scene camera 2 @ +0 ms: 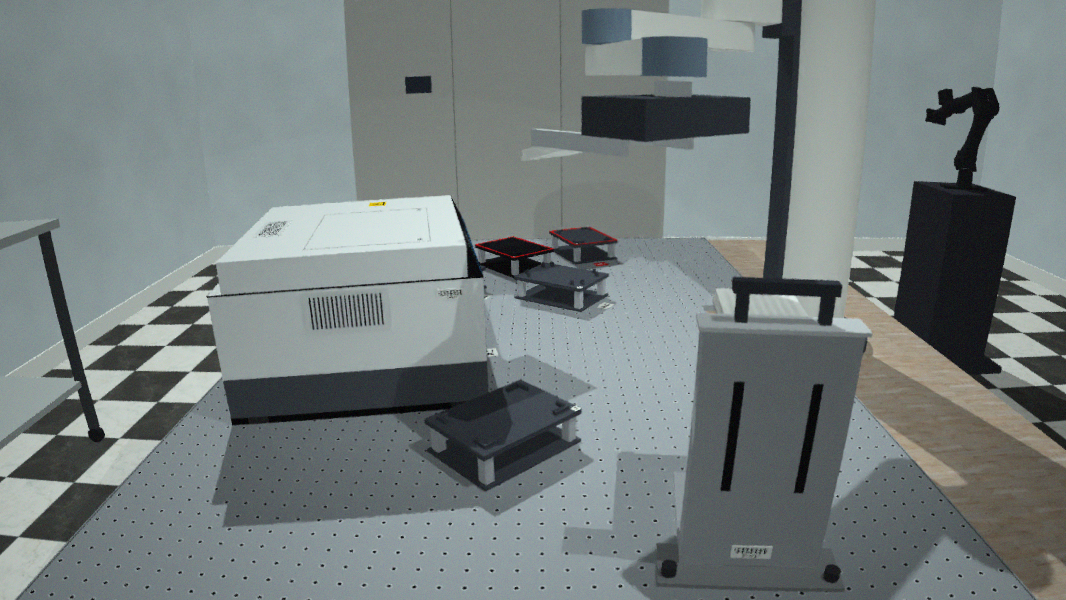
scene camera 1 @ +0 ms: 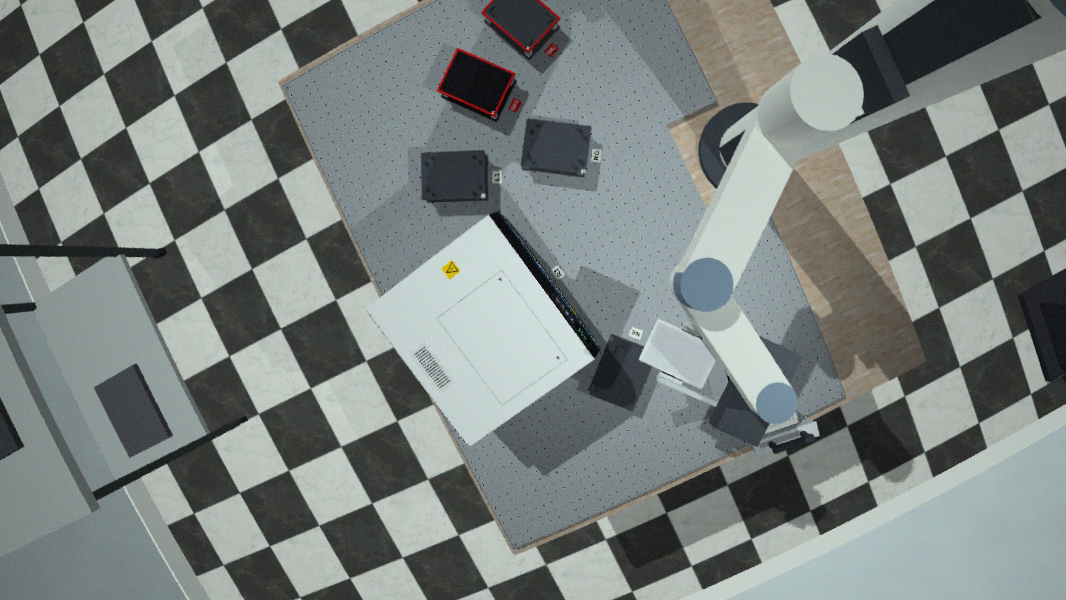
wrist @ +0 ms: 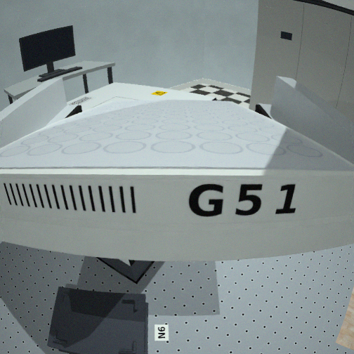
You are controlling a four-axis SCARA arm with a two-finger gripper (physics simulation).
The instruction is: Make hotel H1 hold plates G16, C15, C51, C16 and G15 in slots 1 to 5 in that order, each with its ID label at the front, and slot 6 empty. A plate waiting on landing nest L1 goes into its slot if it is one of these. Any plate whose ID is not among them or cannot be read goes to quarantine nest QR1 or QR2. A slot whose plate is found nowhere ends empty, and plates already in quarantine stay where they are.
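Frame: origin at the arm's base, x up, y ahead, z left, level; metres.
Seen in the pictures: gripper, fingertip midpoint: [scene camera 2: 568,134] [scene camera 1: 671,350].
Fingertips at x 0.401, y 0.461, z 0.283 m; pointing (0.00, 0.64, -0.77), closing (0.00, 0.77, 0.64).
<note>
Offsets run from my fingertips to a thing's top centre. "*": to the spot under its first point.
My gripper [scene camera 1: 680,355] [wrist: 166,89] is shut on a white plate marked G51, its label facing the wrist camera. The plate {dx +0.012, dy -0.013, dz +0.015 m} [scene camera 1: 675,350] [wrist: 175,150] is high above the perforated table, between nest N6 and hotel H1 in scene camera 1. Hotel H1 [scene camera 1: 809,430] [scene camera 2: 768,439] is a grey tower with a handle, seen from behind in scene camera 2; its slots are hidden. The red-rimmed quarantine nests {* dx -0.338, dy +0.097, dz -0.729 m} [scene camera 1: 477,83] {* dx -0.338, dy -0.070, dz -0.826 m} [scene camera 1: 520,20] [scene camera 2: 514,247] [scene camera 2: 583,236] show no white plate. Landing nest L1 {dx -0.329, dy +0.255, dz -0.549 m} [scene camera 1: 453,175] shows no plate.
Dark nest N6 {dx -0.333, dy +0.086, dz +0.095 m} [scene camera 1: 617,376] [scene camera 2: 503,417] [wrist: 100,320] stands beside a white instrument {dx -0.145, dy +0.334, dz -0.173 m} [scene camera 1: 492,335] [scene camera 2: 343,260]. Another dark nest {dx -0.329, dy -0.009, dz -0.498 m} [scene camera 1: 555,146] [scene camera 2: 563,278] stands near L1. The arm column [scene camera 2: 828,163] rises behind H1. A desk with a monitor [wrist: 47,47] is beyond the table.
</note>
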